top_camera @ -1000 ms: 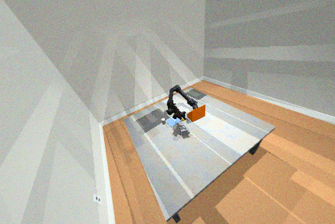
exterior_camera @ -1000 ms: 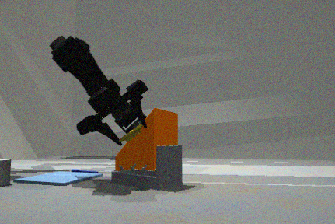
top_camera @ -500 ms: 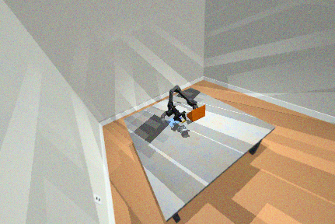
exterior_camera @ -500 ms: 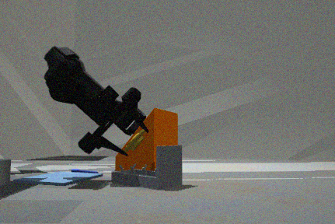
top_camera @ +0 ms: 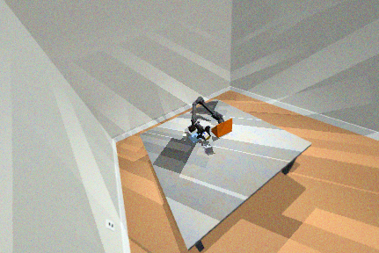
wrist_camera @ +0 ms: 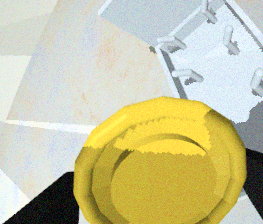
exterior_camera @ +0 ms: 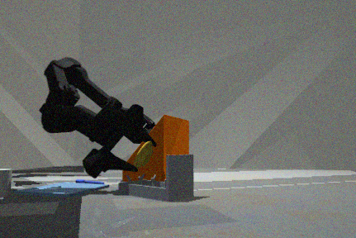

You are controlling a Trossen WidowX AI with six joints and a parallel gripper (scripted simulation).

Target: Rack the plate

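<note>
My gripper tip is now 5 cm short of the dish rack, 5 cm above it and 3 cm to the right of it. From my gripper tip the other things lie so: blue mat 17 cm to the right, 7 cm below, 4 cm ahead; yellow plate 1 cm to the right.
</note>
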